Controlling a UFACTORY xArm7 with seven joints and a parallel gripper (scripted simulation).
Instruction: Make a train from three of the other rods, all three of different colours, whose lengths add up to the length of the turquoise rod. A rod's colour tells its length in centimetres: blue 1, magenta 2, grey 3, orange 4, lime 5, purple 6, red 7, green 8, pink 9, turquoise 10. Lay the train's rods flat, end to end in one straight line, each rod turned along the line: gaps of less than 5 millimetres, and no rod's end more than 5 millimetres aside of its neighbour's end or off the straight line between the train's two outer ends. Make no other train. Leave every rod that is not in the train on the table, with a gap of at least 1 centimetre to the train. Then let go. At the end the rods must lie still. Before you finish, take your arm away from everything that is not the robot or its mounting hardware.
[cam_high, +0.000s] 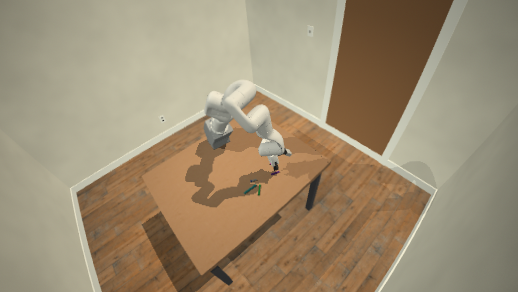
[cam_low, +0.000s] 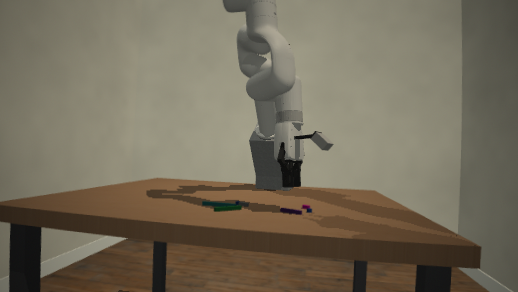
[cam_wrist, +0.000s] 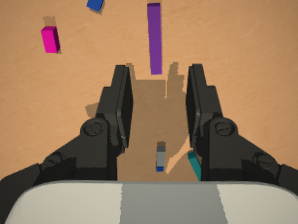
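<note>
The purple rod lies 90 mm below my hand. From my hand the other things lie so: green rod: 10 mm ahead, 170 mm to the right, 90 mm below; magenta rod: 80 mm behind, 50 mm to the left, 90 mm below; small grey rod: 70 mm behind, 140 mm to the right, 90 mm below.
</note>
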